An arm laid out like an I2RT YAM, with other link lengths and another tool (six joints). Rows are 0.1 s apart.
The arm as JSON. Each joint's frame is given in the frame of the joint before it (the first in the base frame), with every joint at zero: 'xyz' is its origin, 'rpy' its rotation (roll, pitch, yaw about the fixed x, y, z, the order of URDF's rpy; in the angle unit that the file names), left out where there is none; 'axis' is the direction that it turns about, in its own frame. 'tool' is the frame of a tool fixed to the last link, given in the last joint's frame.
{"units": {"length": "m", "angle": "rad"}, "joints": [
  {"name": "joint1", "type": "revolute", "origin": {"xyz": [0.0, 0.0, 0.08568], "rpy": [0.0, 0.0, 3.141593]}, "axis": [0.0, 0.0, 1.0]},
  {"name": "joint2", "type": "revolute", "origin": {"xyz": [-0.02, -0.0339, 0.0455], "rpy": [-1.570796, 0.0, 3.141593]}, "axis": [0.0, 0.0, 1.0]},
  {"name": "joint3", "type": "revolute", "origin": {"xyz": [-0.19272, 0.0, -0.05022], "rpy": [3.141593, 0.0, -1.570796]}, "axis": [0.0, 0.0, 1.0]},
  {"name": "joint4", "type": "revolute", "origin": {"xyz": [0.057, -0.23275, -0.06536]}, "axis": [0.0, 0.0, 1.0]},
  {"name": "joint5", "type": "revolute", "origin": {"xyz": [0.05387, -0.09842, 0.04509], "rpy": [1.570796, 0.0, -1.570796]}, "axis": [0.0, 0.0, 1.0]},
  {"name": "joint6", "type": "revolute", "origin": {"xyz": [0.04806, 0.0, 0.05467], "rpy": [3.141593, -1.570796, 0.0]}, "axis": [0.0, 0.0, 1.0]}
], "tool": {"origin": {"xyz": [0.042, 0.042, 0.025], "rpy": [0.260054, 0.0, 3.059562]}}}
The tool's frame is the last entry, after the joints.
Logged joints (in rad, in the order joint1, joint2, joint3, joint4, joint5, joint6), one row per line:
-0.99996, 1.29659, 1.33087, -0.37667, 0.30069, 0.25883
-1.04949, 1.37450, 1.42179, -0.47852, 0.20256, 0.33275
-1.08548, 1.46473, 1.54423, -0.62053, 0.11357, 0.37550
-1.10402, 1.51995, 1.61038, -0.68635, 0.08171, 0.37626
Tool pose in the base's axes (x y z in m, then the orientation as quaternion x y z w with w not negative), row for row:
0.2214, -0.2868, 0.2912, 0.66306, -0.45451, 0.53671, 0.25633
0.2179, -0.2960, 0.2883, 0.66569, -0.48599, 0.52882, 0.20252
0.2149, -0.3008, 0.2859, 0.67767, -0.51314, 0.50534, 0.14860
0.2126, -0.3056, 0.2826, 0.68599, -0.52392, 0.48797, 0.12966
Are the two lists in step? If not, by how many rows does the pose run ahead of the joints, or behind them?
They are in step.
